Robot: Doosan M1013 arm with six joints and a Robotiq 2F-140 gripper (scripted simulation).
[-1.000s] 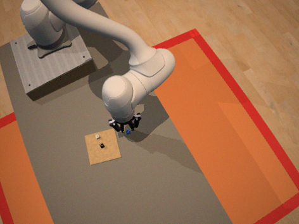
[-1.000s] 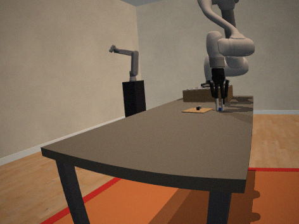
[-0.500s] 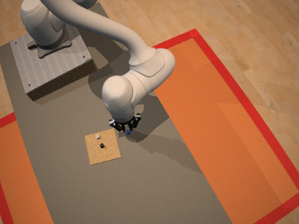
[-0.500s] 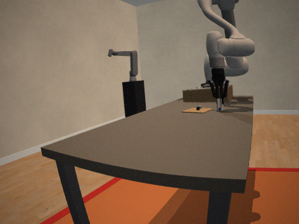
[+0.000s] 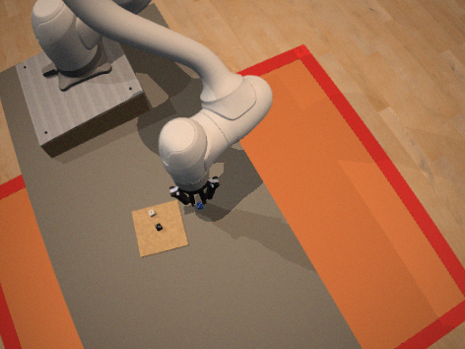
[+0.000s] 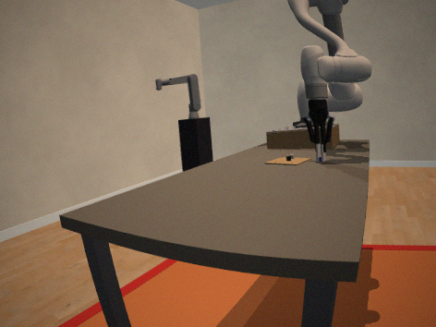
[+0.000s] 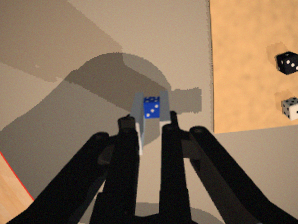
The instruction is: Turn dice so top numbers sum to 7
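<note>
Right now the black die is 130 mm to the right of my hand, 20 mm below it and 20 mm ahead of it. From my hand the other things lie so: tan mat (130 mm to the right, 30 mm below, 20 mm ahead); then white die (140 mm to the right, 30 mm behind, 20 mm below); then blue die (30 mm below).
</note>
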